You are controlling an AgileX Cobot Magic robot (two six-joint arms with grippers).
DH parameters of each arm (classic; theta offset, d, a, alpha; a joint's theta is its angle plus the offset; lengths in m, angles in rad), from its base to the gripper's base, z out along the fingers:
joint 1: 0 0.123 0 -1.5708
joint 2: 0.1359 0 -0.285 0
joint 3: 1.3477 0 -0.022 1.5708
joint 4: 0 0.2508 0 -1.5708
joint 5: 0 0 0.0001 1.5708
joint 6: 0 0.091 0 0
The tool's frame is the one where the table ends.
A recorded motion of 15 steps. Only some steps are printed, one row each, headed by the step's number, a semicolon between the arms.
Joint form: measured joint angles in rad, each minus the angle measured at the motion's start. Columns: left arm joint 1, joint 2, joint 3, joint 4, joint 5, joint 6; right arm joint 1, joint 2, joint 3, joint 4, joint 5, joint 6.
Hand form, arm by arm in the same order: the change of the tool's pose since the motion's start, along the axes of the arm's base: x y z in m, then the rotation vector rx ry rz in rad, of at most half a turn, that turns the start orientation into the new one. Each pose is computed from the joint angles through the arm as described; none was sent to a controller.
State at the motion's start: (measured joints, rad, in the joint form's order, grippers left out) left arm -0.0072 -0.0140 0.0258 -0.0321 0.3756 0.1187; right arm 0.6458 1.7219 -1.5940 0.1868 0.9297 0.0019
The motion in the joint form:
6: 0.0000 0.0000 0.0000 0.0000 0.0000 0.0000; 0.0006 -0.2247 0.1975 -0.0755 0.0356 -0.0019
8: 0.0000 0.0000 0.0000 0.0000 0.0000 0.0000; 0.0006 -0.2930 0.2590 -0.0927 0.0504 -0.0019
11: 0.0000 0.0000 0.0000 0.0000 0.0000 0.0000; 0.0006 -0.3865 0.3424 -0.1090 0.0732 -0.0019
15: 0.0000 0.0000 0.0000 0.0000 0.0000 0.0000; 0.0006 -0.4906 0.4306 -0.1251 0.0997 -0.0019
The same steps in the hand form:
6: 0.0000 0.0000 0.0000 0.0000 0.0000 0.0000; -0.0481 -0.0426 0.0167 -0.0657 -0.0398 0.0095
8: 0.0000 0.0000 0.0000 0.0000 0.0000 0.0000; -0.0635 -0.0557 0.0184 -0.0842 -0.0438 0.0114
11: 0.0000 0.0000 0.0000 0.0000 0.0000 0.0000; -0.0850 -0.0733 0.0188 -0.1047 -0.0435 0.0139
15: 0.0000 0.0000 0.0000 0.0000 0.0000 0.0000; -0.1087 -0.0927 0.0177 -0.1239 -0.0447 0.0159

